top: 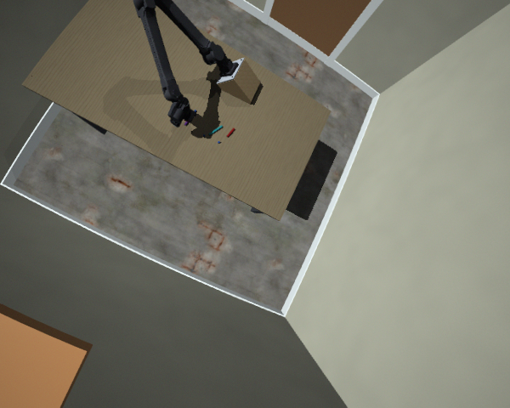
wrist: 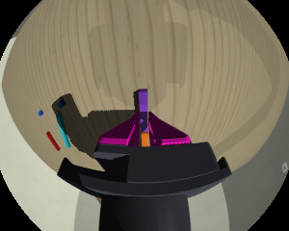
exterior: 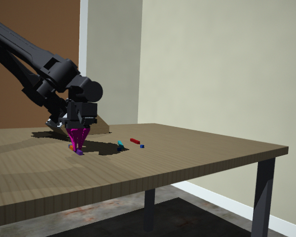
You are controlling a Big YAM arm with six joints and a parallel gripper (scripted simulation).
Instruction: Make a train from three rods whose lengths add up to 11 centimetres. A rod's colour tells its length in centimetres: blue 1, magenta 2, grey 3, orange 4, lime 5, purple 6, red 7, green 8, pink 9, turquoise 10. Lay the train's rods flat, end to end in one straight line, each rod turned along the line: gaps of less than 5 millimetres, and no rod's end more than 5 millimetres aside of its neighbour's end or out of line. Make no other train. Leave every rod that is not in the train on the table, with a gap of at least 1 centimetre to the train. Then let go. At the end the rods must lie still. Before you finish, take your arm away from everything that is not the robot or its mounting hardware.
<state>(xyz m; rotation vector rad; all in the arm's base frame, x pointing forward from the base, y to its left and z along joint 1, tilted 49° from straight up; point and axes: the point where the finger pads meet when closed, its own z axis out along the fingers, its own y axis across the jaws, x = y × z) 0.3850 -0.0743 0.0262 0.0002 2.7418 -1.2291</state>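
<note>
Right now my hand is 10 mm above the purple rod. The rest, counted from my hand: turquoise rod 40 mm behind, 170 mm to the left, 10 mm below; then red rod 80 mm behind, 260 mm to the left, 10 mm below; then orange rod 50 mm behind, 10 mm below.
</note>
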